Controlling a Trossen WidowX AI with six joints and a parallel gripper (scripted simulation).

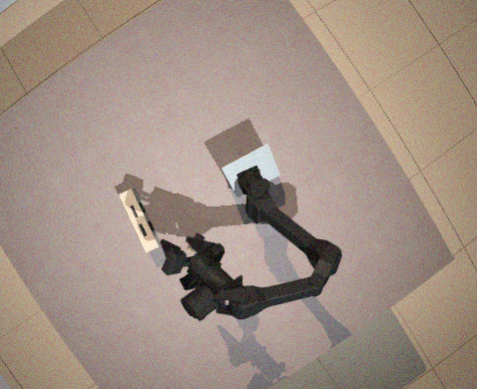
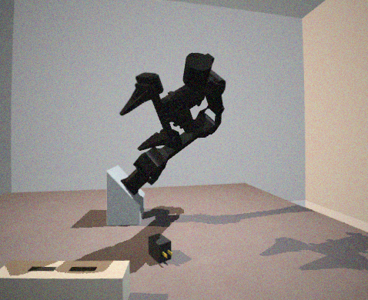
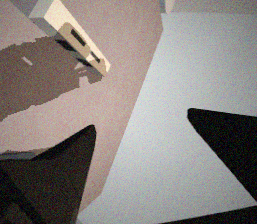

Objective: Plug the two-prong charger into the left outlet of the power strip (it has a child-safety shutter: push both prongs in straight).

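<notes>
My gripper tip is now 25 cm above the two-prong charger and 7 cm to the right of it.
</notes>
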